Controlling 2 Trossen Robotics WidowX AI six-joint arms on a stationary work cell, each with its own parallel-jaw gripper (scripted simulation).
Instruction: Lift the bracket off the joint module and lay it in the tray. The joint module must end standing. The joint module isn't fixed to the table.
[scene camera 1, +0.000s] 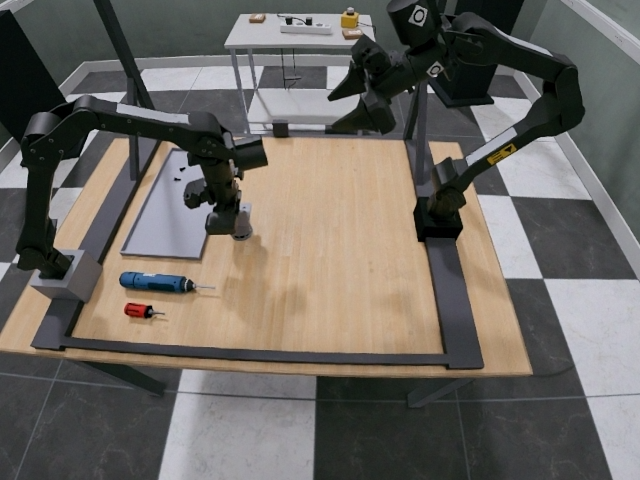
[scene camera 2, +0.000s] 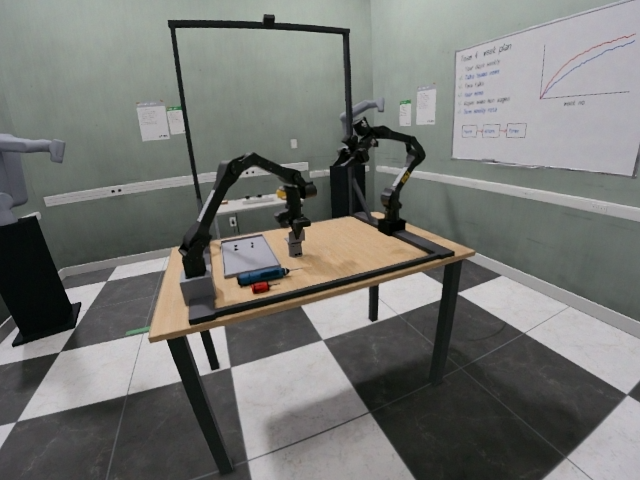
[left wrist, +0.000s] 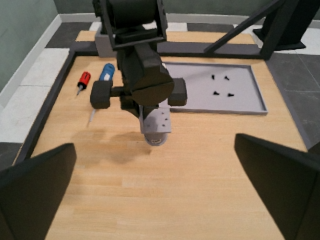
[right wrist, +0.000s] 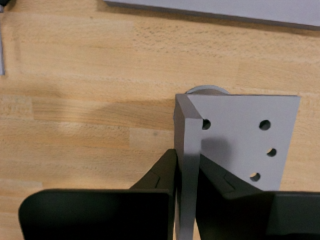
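In the right wrist view the left gripper is out of frame, while the left wrist view (156, 145) shows it, as do both scene camera 1 and scene camera 2. On the left gripper, (scene camera 1: 364, 117) and (scene camera 2: 356, 159) are the same spot. A dark rail is also there, and on it (scene camera 1: 460, 341) and (scene camera 2: 437, 248) are the same spot.
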